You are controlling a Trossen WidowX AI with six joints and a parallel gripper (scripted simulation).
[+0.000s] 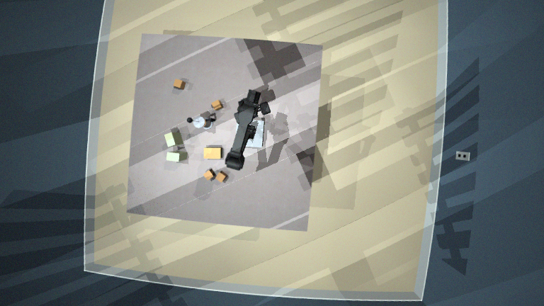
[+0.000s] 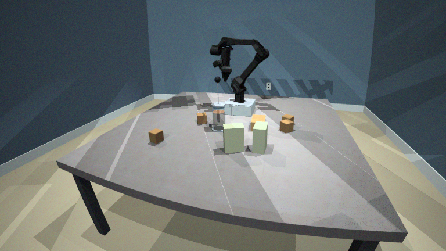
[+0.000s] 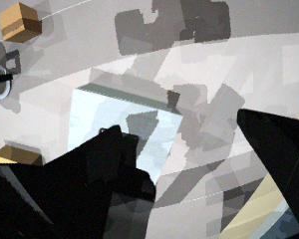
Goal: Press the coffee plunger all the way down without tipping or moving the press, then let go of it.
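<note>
My gripper tip is now 33 cm short of the coffee press, 6 cm to the right of it and 7 cm above it.
</note>
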